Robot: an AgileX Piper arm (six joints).
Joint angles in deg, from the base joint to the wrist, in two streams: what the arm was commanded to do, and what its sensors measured. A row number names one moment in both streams.
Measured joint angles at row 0:
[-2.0 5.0 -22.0 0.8 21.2 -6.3]
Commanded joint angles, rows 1 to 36:
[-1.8 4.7 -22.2 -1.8 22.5 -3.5]
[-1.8 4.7 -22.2 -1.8 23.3 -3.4]
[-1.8 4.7 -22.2 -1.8 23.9 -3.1]
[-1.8 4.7 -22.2 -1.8 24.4 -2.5]
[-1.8 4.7 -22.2 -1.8 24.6 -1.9]
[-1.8 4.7 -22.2 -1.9 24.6 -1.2]
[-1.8 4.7 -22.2 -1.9 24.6 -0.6]
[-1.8 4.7 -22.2 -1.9 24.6 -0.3]
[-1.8 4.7 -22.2 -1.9 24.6 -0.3]
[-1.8 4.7 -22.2 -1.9 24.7 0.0]
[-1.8 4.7 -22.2 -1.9 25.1 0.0]
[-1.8 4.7 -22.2 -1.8 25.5 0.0]
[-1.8 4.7 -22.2 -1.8 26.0 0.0]
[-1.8 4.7 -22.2 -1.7 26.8 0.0]
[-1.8 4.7 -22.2 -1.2 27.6 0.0]
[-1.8 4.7 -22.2 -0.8 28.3 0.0]
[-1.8 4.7 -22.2 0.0 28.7 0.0]
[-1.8 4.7 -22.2 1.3 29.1 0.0]
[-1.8 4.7 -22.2 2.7 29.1 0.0]
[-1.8 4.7 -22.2 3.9 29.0 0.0]
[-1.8 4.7 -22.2 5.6 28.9 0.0]
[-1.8 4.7 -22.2 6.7 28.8 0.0]
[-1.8 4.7 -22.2 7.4 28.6 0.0]
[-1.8 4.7 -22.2 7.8 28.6 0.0]
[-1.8 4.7 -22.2 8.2 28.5 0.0]
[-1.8 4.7 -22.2 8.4 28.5 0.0]
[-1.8 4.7 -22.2 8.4 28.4 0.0]
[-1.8 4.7 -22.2 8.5 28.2 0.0]
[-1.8 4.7 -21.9 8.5 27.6 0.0]
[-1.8 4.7 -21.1 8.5 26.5 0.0]
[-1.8 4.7 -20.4 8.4 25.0 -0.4]
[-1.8 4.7 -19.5 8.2 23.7 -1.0]
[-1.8 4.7 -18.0 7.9 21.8 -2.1]
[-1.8 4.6 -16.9 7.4 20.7 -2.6]
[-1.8 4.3 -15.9 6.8 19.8 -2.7]
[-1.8 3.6 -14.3 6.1 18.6 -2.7]
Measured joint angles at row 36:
[-2.0 5.0 -18.7 7.9 23.4 -1.2]
